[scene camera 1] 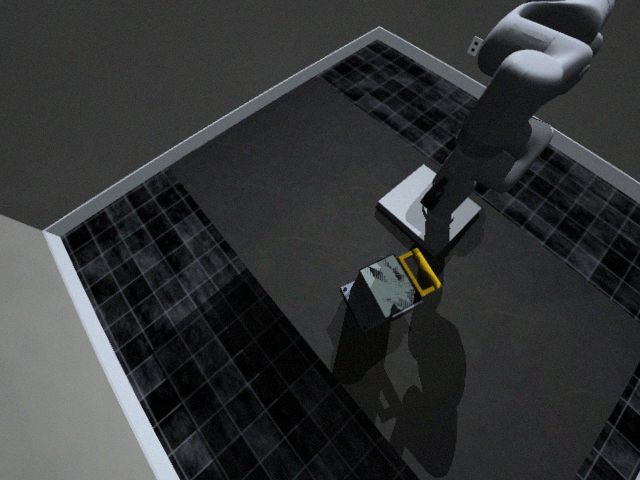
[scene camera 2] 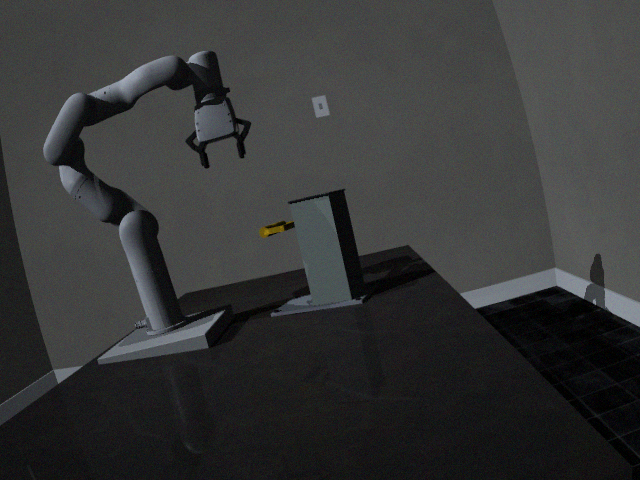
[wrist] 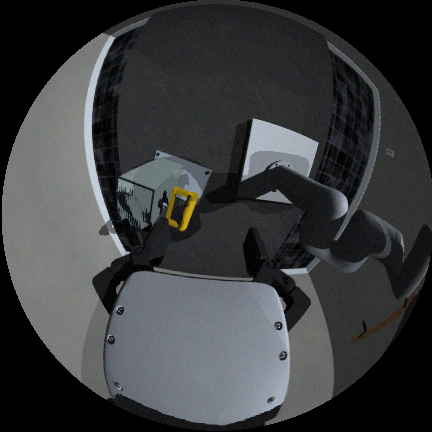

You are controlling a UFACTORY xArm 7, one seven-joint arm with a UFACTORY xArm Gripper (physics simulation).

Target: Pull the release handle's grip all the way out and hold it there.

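Observation:
The release handle's yellow grip (scene camera 1: 429, 269) (scene camera 2: 264, 231) (wrist: 189, 212) is a rectangular loop sticking out from the upper side of a tall pale green housing (scene camera 1: 385, 289) (scene camera 2: 321, 253) (wrist: 162, 175). The housing stands upright on a grey mounting plate (scene camera 2: 289, 308) (wrist: 199, 175). My gripper (scene camera 2: 223, 161) (wrist: 207, 232) is open with nothing between its fingers. It points down, above the grip's height and on the robot-base side of it, apart from it. In the wrist view the grip shows beyond the left finger. In scene camera 1 the fingers are dark and hard to make out.
The arm's white base block (scene camera 1: 405, 201) (scene camera 2: 178, 339) (wrist: 295, 140) sits on the dark table (scene camera 1: 258, 180) (scene camera 2: 361, 423) (wrist: 215, 75), on the grip side of the housing. A small wall plate (scene camera 2: 320, 106) shows on the wall behind. The arm overhangs its base in scene camera 1.

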